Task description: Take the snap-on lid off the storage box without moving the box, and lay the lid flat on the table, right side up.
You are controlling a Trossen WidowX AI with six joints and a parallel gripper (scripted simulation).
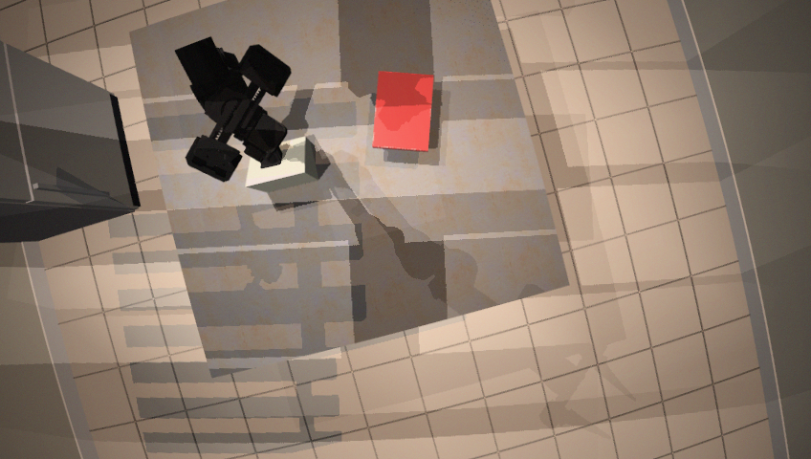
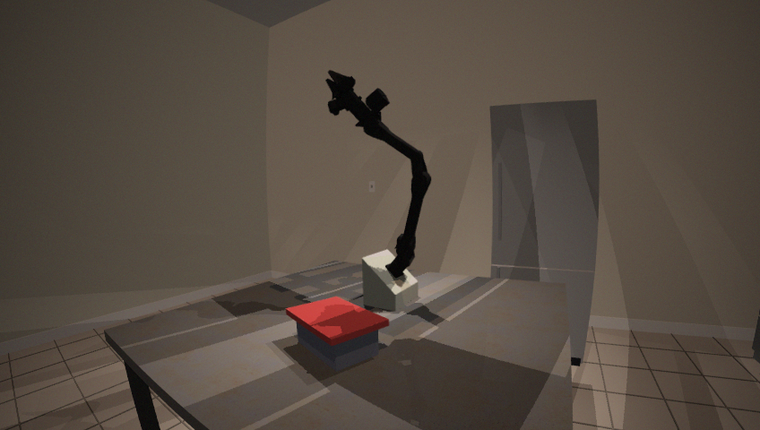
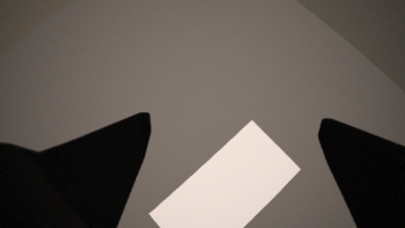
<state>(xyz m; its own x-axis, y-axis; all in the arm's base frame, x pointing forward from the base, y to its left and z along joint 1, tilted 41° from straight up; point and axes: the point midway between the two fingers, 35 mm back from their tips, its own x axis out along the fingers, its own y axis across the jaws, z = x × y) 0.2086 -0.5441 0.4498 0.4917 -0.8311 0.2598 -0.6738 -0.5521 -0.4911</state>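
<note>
The lid is 750 mm below my gripper tip, 220 mm ahead of it and 200 mm to the left of it. Also, from my gripper tip: blue-grey storage box 800 mm below, 220 mm ahead, 200 mm to the left.
</note>
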